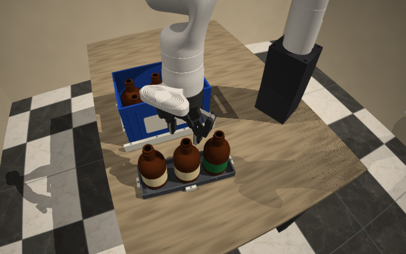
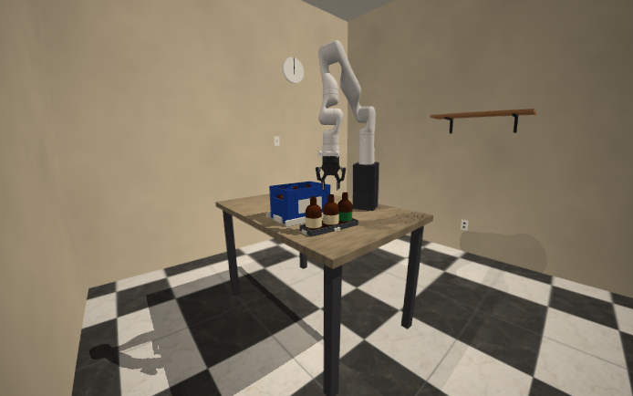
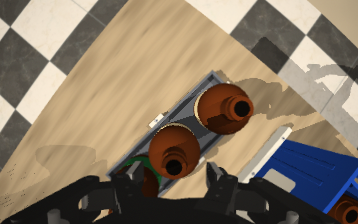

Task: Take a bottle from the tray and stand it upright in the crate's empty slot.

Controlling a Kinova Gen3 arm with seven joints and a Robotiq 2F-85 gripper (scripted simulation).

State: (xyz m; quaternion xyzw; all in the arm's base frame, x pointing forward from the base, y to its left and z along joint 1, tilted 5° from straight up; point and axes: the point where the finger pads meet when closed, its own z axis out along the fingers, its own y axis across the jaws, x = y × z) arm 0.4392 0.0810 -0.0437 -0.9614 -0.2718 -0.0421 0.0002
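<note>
Right now my hand is 18 cm above the dark grey tray. Also, from my hand: blue crate 4 cm behind, 24 cm to the right, 11 cm below.
</note>
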